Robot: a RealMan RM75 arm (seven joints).
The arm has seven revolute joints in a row. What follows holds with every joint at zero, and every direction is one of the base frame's. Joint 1 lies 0.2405 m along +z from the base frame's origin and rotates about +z. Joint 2 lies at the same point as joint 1 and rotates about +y. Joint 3 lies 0.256 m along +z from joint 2 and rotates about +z. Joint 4 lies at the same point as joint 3 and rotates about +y. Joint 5 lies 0.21 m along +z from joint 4 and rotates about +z. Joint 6 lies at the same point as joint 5 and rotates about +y. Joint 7 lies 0.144 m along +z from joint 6 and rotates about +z. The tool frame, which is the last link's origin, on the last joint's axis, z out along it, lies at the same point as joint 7; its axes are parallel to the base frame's.
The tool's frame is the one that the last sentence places.
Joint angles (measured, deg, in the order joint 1, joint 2, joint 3, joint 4, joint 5, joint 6, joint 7), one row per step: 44.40, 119.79, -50.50, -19.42, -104.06, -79.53, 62.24; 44.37, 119.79, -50.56, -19.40, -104.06, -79.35, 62.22; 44.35, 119.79, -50.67, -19.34, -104.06, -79.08, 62.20; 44.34, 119.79, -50.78, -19.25, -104.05, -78.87, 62.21; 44.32, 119.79, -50.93, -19.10, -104.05, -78.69, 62.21; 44.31, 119.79, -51.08, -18.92, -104.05, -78.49, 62.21; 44.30, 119.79, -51.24, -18.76, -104.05, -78.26, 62.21; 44.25, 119.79, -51.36, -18.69, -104.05, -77.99, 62.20; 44.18, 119.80, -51.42, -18.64, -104.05, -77.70, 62.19; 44.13, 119.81, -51.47, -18.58, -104.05, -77.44, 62.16; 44.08, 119.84, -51.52, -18.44, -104.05, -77.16, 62.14; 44.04, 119.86, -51.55, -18.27, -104.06, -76.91, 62.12; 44.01, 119.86, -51.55, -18.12, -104.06, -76.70, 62.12; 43.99, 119.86, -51.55, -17.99, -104.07, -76.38, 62.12; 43.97, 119.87, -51.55, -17.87, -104.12, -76.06, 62.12; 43.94, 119.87, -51.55, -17.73, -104.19, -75.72, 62.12
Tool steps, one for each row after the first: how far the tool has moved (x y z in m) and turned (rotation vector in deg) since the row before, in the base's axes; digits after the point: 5 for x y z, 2 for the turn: 0.00050, 0.00011, -0.00022, 0.08, -0.14, -0.09; 0.00065, 0.00013, -0.00045, 0.08, -0.21, -0.12; 0.00054, -0.00003, -0.00050, 0.01, -0.16, -0.13; 0.00069, -0.00037, -0.00073, -0.08, -0.16, -0.14; 0.00071, -0.00038, -0.00081, -0.09, -0.17, -0.16; 0.00073, -0.00028, -0.00079, -0.06, -0.20, -0.15; 0.00087, -0.00003, -0.00049, 0.06, -0.22, -0.16; 0.00094, 0.00006, -0.00040, 0.12, -0.19, -0.21; 0.00078, 0.00006, -0.00039, 0.10, -0.17, -0.17; 0.00088, -0.00021, -0.00074, 0.04, -0.15, -0.24; 0.00088, -0.00026, -0.00072, 0.02, -0.13, -0.24; 0.00078, -0.00011, -0.00046, 0.03, -0.09, -0.23; 0.00087, 0.00018, -0.00044, 0.11, -0.17, -0.26; 0.00088, 0.00011, -0.00053, 0.09, -0.20, -0.24; 0.00108, 0.00006, -0.00054, 0.09, -0.23, -0.27
